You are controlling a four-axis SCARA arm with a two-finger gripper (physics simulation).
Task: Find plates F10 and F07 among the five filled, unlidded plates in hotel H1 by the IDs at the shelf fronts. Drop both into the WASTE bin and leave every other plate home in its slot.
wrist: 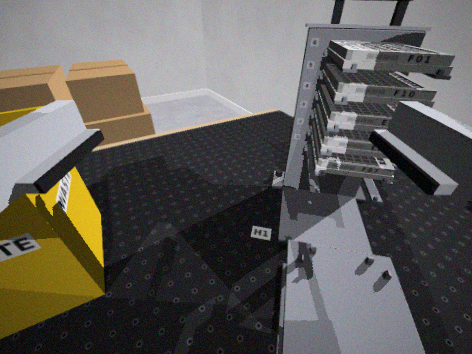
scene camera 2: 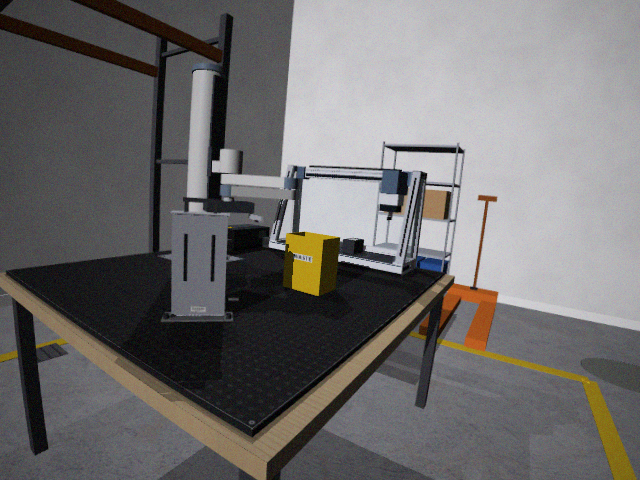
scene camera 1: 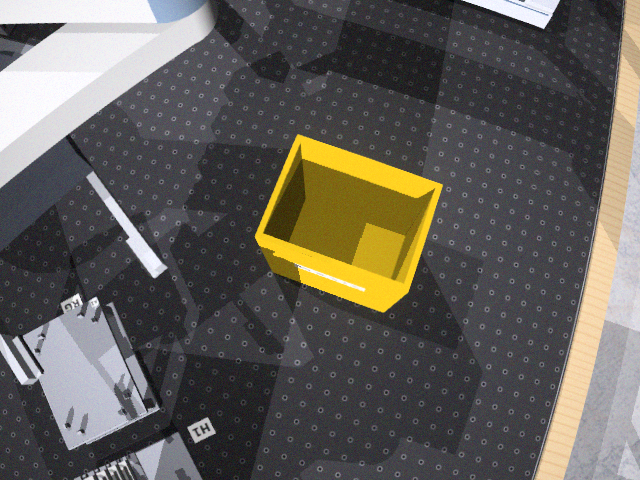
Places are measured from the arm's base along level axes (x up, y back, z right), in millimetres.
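Pixels of known places: gripper, between the fingertips: [wrist: 236, 119] [scene camera 2: 239, 219] [scene camera 1: 93, 326].
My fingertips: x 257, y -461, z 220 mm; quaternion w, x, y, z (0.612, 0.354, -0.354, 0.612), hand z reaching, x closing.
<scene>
Behind a point stands the place of what it marks.
Hotel H1 [scene camera 2: 199, 268] @(x 150, y -591, z 492 mm) [wrist: 298, 162] @(x 84, y -602, z 436 mm) stands at the right in the wrist view, with five plates stacked in it. The top front reads F01. Plate F10 [wrist: 400, 93] @(x 246, y -467, z 395 mm) is second from the top. The lowest plate [wrist: 350, 165] @(x 165, y -480, z 382 mm) has a faint ID that seems to read F07. The IDs between them are partly hidden by the right finger or too small to read. The yellow WASTE bin [scene camera 1: 369, 166] @(x 208, y -650, z -27 mm) [scene camera 2: 307, 273] @(x 84, y -671, z 85 mm) [wrist: 50, 280] @(x 77, y -566, z 51 mm) stands upright; no plate shows inside. My gripper [scene camera 1: 95, 325] @(x 257, y -461, z 221 mm) [scene camera 2: 255, 218] [wrist: 236, 119] @(x 257, y -461, z 221 mm) is open and empty, in front of the hotel and apart from it.
The grey RG stand [scene camera 1: 67, 351] @(x 73, y -354, z 282 mm) [wrist: 345, 310] @(x 73, y -392, z 304 mm) with short pegs lies in front of the hotel. The arm's column [scene camera 2: 201, 134] @(x 584, y -42, z 62 mm) and a gantry frame [scene camera 2: 412, 222] @(x 265, y -854, z -518 mm) stand on the table. Brown boxes [wrist: 105, 90] are beyond the table edge.
</scene>
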